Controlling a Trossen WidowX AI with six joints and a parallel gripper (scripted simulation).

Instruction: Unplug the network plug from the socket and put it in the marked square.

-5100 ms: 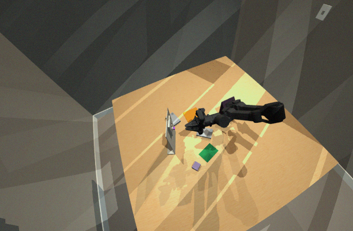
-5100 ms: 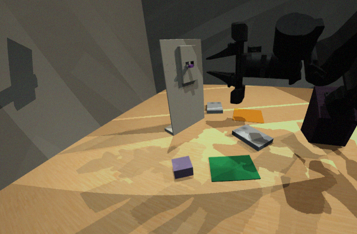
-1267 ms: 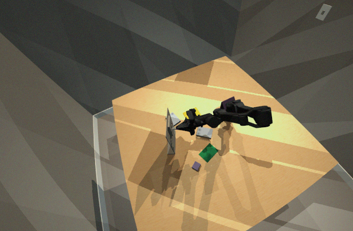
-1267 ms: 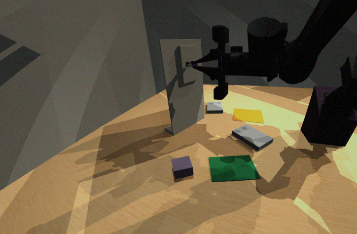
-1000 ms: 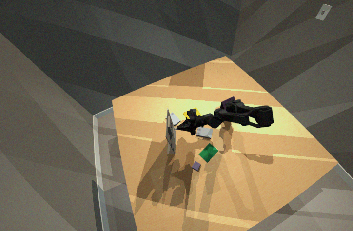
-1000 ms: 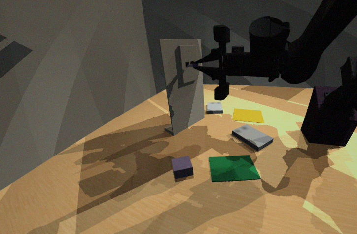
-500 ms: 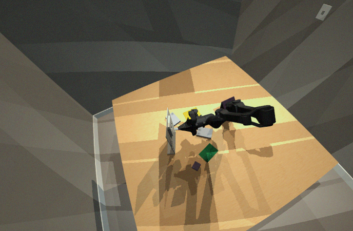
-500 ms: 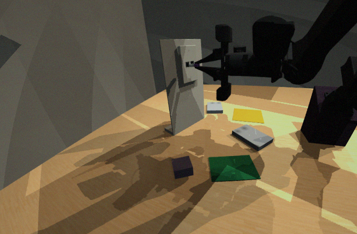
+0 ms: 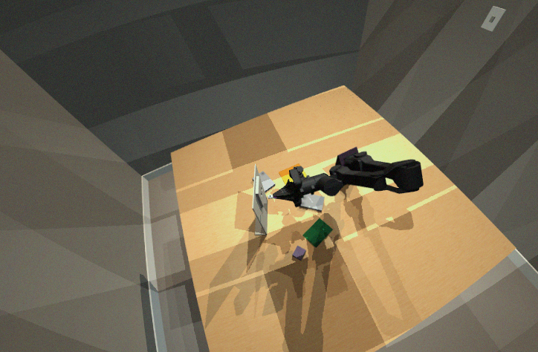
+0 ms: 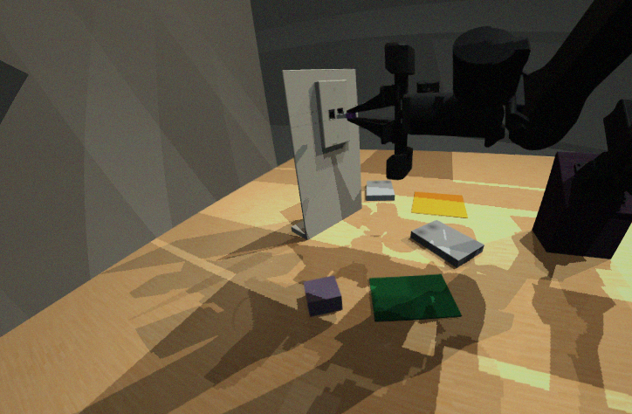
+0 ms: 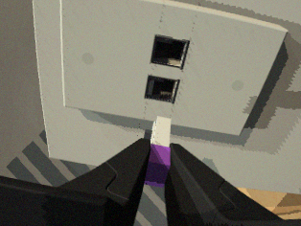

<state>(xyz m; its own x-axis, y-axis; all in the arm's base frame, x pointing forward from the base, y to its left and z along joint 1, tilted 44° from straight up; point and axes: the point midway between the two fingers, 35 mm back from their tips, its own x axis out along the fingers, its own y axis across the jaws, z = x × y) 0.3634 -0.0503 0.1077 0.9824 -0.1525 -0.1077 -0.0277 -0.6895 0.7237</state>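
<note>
Right now my gripper tip is 170 mm past the orange square, 160 mm to the left of it and 220 mm above it. Round my gripper tip: network plug right at my gripper tip; purple cube 180 mm to the left, 210 mm below; grey upright panel 50 mm ahead, 40 mm to the right, 90 mm below.
</note>
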